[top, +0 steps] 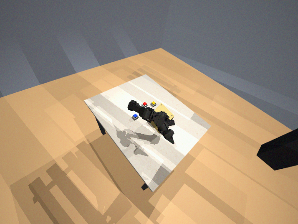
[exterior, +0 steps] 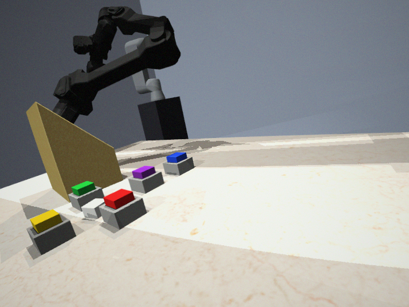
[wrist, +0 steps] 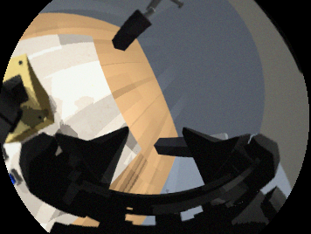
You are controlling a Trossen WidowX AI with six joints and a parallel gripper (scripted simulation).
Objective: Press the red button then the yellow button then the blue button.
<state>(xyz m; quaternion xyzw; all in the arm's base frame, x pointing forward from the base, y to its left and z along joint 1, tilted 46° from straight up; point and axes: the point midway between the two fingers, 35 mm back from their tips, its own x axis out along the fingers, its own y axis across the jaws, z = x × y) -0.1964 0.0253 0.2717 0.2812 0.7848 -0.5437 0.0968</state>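
My gripper tip is 53 cm short of the red button, 23 cm to the left of it and 28 cm above it. Round my gripper tip: purple button 46 cm ahead, 14 cm to the right, 28 cm below; green button 40 cm ahead, 24 cm to the right, 28 cm below; blue button 45 cm ahead, 5 cm to the right, 28 cm below.
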